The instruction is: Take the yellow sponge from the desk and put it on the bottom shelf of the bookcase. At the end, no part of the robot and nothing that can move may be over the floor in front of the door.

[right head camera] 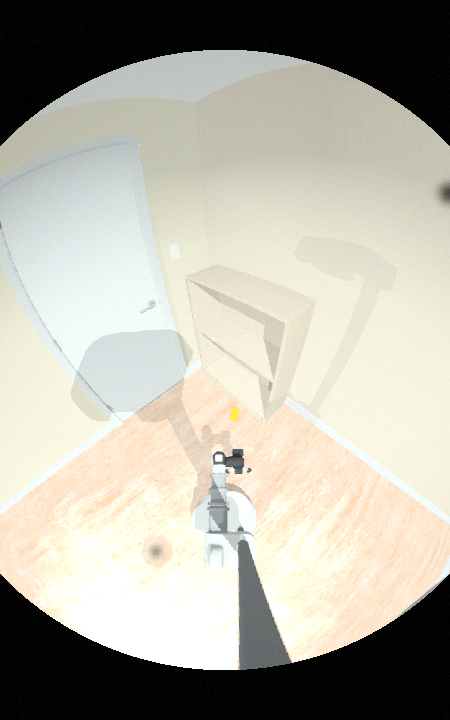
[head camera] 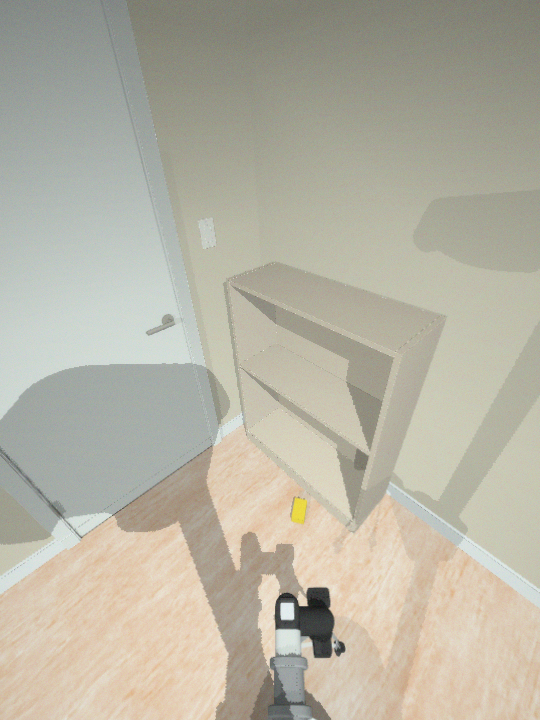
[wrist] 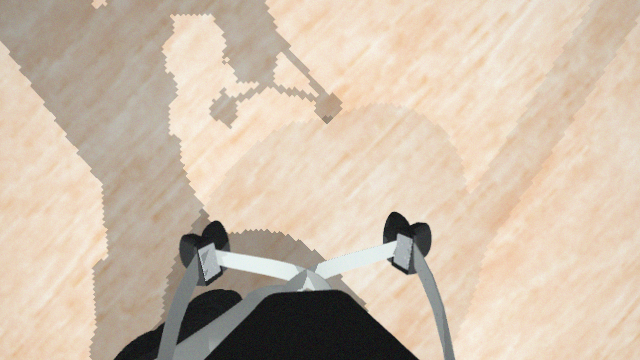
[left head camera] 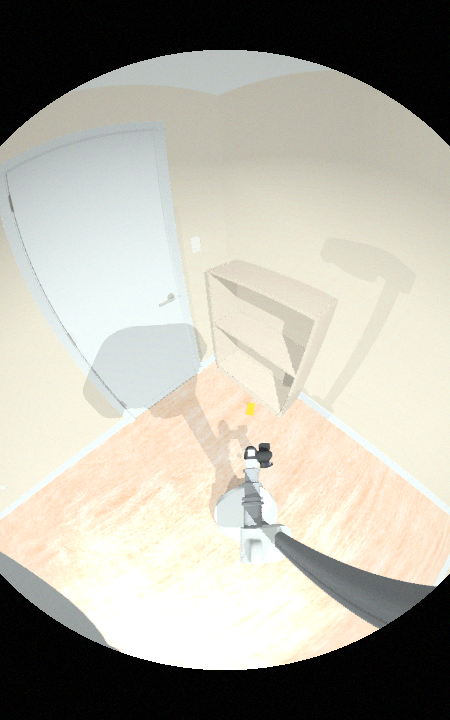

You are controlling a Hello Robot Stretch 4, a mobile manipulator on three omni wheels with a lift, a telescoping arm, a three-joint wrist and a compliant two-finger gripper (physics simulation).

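Places are measured from the robot's base along level axes (x ahead, y left, z up), in centimetres.
Pixels of known places: gripper, fingertip midpoint: [wrist: 307,237] [left head camera: 259,465].
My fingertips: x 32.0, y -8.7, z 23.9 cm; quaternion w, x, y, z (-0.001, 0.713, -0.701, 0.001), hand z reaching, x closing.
Note:
For each thing: its top centre in the pictures, then the offset to it from my fingertips. Level surfaces: height alone.
- yellow sponge at its top centre: [head camera: 299,508] [right head camera: 234,412] [left head camera: 250,407] dx +54.9, dy +1.3, dz -22.3 cm
- bottom shelf at its surface level: dz -16.8 cm
- light switch at its top centre: [head camera: 205,218] [left head camera: 194,236] [right head camera: 173,243] dx +112.7, dy +38.4, dz +101.0 cm
The yellow sponge [head camera: 298,510] [left head camera: 250,408] [right head camera: 234,414] lies on the floor just in front of the bookcase [head camera: 401,430] [left head camera: 313,355] [right head camera: 294,355], outside it. The bottom shelf [head camera: 296,442] [left head camera: 249,374] [right head camera: 233,379] is low in the bookcase and no object shows on it. My gripper [wrist: 307,237] is open and empty, pointing down over bare floor, with its two fingertips well apart. In the head view it is nearer to my base than the sponge is, and the wrist largely hides its fingers. The sponge does not show in the wrist view.
The closed door [head camera: 87,232] [left head camera: 95,238] [right head camera: 79,254] is left of the bookcase, around the corner, with a light switch [head camera: 206,233] between them. The arm [head camera: 288,686] reaches forward from my base. A dark grey surface [left head camera: 47,600] shows at lower left in the left head view.

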